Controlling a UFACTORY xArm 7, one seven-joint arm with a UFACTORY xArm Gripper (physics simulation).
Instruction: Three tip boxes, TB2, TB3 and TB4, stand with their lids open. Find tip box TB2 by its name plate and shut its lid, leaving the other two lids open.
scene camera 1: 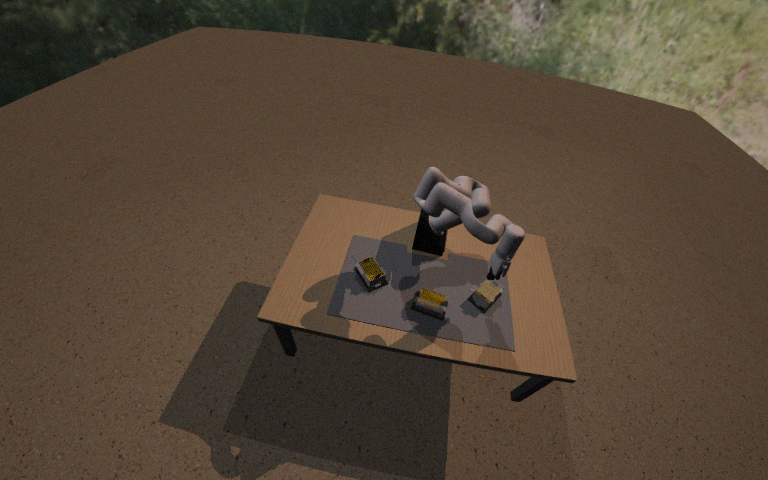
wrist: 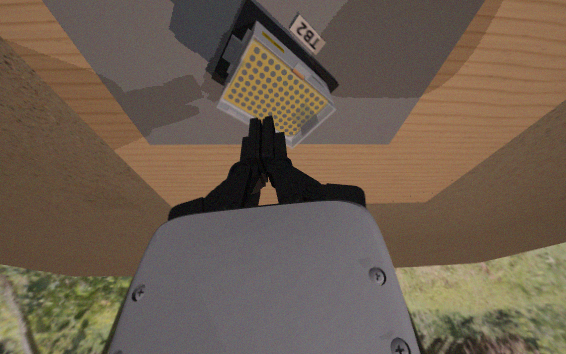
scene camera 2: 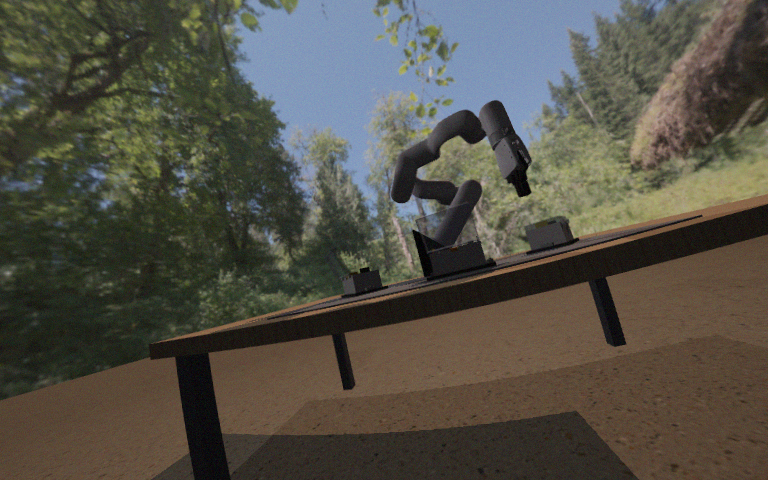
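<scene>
Tip box TB2 stands at the right of the mat in both scene views. Its name plate reads TB2 in the wrist view. Its clear lid appears to lie down over the yellow tip rack; whether it is fully seated cannot be told. My gripper is shut and empty, above TB2 on the robot's side. A middle box has its clear lid upright. The left box shows yellow tips; its lid is hard to make out. Both their plates are unreadable.
The boxes stand on a grey mat on a wooden table. The dark robot base stands behind the mat, and the arm reaches over toward the right side.
</scene>
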